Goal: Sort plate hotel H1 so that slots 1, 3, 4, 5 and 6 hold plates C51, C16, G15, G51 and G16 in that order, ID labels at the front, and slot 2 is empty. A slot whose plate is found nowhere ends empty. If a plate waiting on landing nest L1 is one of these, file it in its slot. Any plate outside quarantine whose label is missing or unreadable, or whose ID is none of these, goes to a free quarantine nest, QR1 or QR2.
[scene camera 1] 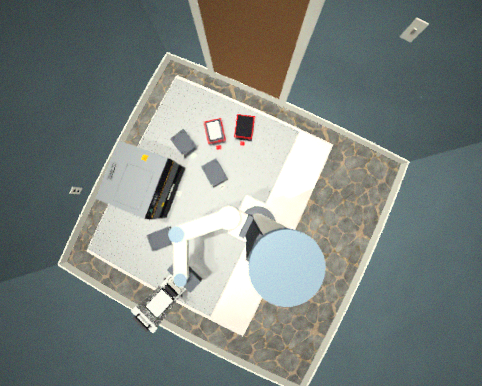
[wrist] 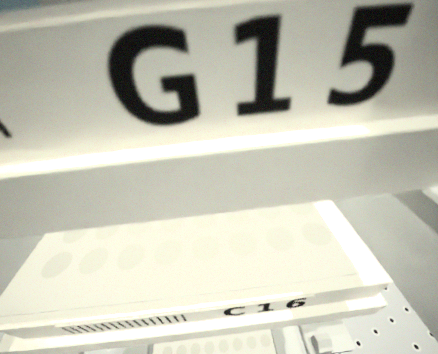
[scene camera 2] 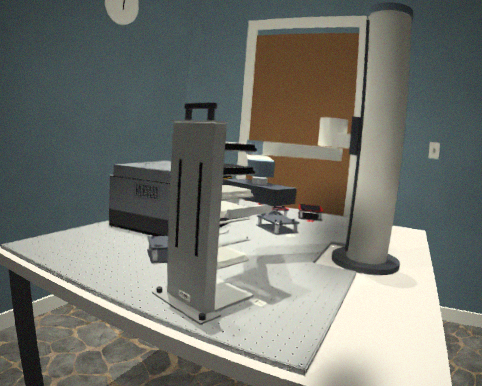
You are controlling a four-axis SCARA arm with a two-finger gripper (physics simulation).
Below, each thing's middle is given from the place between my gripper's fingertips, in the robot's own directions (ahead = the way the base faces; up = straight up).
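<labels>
Counting from my hand, I find plate C16 (wrist: pixel 214 275) 10 mm behind and 20 mm to the right of it. Hotel H1 (scene camera 2: pixel 193 142) is 10 mm ahead of my hand, 50 mm to the left of it and 10 mm below it. And there is the plate G15 (wrist: pixel 119 119), which I see 40 mm above my hand, 20 mm to the right of it and 10 mm behind it.
</labels>
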